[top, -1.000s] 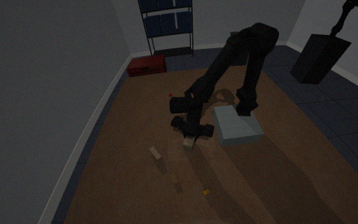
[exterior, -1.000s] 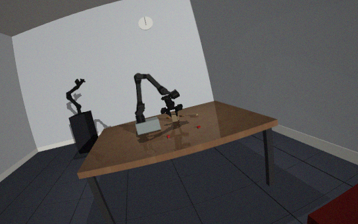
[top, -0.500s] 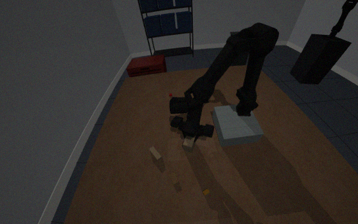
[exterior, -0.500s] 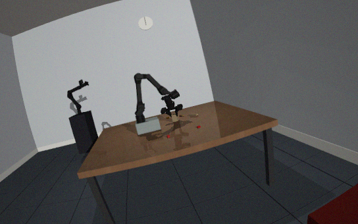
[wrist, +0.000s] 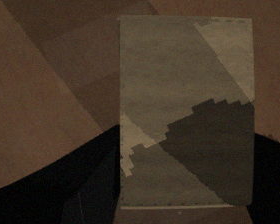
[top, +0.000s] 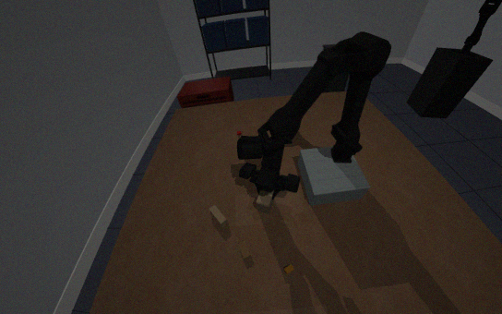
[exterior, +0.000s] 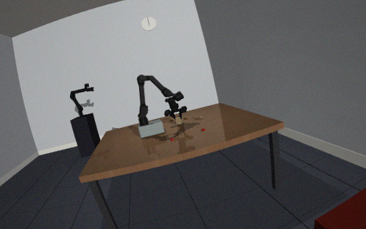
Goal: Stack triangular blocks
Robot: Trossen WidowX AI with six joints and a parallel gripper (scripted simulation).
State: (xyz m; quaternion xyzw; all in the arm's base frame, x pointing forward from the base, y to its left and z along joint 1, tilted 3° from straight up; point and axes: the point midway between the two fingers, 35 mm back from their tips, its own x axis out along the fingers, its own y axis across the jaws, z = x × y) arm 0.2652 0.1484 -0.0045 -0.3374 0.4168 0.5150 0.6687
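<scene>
Now: gripper tip 10 mm to the left of the tan triangular block and 10 mm below it. Round my gripper tip: small red piece 380 mm to the right, 170 mm ahead, 40 mm below; then small orange block 210 mm to the left, 80 mm behind, 40 mm below.
</scene>
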